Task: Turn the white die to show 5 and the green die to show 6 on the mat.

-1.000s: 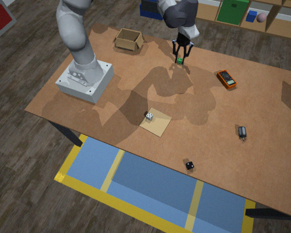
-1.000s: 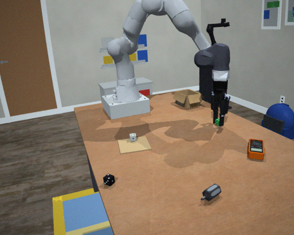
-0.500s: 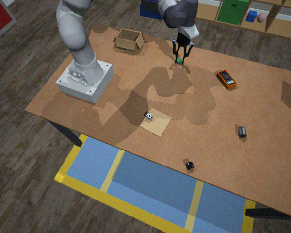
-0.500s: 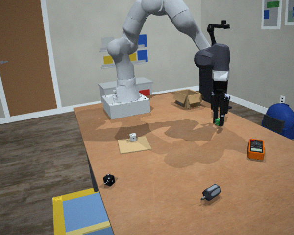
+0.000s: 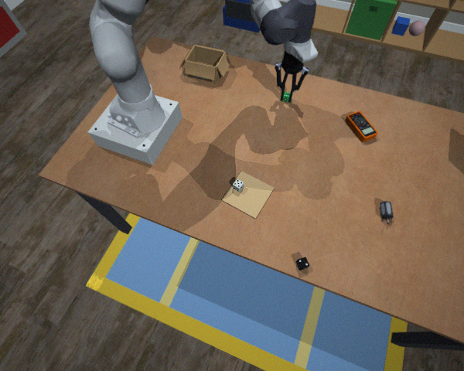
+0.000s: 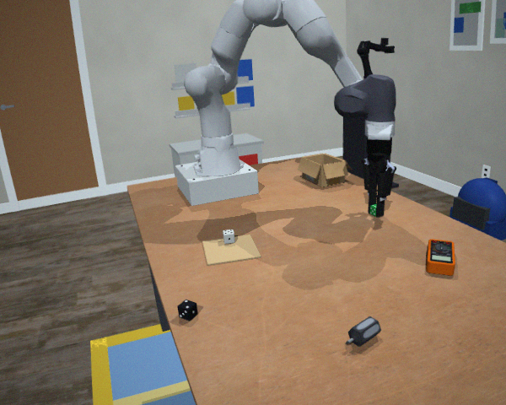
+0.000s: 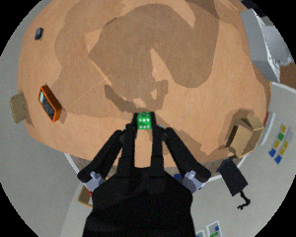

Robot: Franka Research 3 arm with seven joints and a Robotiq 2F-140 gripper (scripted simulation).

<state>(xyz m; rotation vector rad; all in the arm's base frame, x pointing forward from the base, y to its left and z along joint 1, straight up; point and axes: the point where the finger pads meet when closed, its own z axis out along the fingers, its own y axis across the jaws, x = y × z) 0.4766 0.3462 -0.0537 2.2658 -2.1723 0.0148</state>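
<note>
Right now the green die is 2 cm below my hand. From my hand the other things lie so: orange multimeter (33 cm ahead, 7 cm to the right, 2 cm below); cardboard box (39 cm behind, 6 cm to the left, 1 cm above); white die (6 cm behind, 48 cm to the right, 2 cm below).
</note>
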